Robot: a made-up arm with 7 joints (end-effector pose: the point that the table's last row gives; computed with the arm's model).
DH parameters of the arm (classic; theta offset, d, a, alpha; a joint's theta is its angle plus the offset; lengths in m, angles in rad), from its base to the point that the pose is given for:
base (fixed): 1.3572 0 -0.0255 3.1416
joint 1: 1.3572 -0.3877 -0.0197 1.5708
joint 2: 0 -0.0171 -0.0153 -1.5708
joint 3: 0 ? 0.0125 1.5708
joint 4: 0 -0.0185 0.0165 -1.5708
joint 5: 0 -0.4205 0.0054 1.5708
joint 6: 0 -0.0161 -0.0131 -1.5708
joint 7: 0.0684 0 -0.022 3.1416
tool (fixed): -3.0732 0.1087 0 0
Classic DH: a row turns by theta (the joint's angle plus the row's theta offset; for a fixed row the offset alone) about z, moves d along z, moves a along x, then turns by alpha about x.
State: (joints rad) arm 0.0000 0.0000 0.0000 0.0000 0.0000 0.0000 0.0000
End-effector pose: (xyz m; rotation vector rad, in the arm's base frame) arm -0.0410 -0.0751 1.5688 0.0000 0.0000 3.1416
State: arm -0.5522 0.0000 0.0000 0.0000 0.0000 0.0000 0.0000
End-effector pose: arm -0.0094 -0.0864 1.5688 0.0000 0.0000 -2.5894
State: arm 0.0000 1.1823 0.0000 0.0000 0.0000 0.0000 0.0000
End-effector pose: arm 1.0619 -0.0751 0.8498 1.7509 0.0000 2.6085
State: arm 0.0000 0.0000 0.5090 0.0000 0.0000 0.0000 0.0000
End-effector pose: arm -0.0571 -0.0706 1.5688 0.0000 0.0000 2.6326
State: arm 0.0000 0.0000 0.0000 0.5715 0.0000 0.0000 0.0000
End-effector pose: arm 0.2473 -0.0751 1.4918 0.8856 0.0000 3.0142
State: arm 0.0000 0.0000 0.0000 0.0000 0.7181 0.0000 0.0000
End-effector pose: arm -0.0433 -0.0520 1.5688 0.0000 0.0000 2.4235
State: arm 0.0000 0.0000 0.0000 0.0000 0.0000 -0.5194 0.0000
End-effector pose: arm -0.0904 -0.0751 1.5371 -0.8067 0.0000 3.0362
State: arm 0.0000 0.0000 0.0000 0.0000 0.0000 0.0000 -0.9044
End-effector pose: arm -0.0338 -0.0929 1.5688 0.0000 0.0000 -2.2372
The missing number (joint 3, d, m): -0.6519
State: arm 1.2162 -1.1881 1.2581 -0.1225 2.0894 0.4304 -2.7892
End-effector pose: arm -0.3554 1.0517 0.7337 -1.5652 0.7581 0.9227
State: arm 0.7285 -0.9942 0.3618 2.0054 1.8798 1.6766 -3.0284
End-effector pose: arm -0.3960 -0.0350 0.9279 -1.4023 -1.4129 1.6898
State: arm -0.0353 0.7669 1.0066 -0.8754 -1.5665 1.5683 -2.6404
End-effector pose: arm 0.5662 0.2640 1.1312 -1.6162 1.4847 -0.0845
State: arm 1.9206 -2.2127 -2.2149 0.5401 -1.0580 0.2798 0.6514
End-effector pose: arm 0.4847 0.6339 -0.4203 2.1115 1.9731 0.6025
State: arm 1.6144 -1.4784 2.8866 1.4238 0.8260 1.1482 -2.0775
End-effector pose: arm 0.0017 0.7011 -0.0634 2.4096 0.3252 0.6144
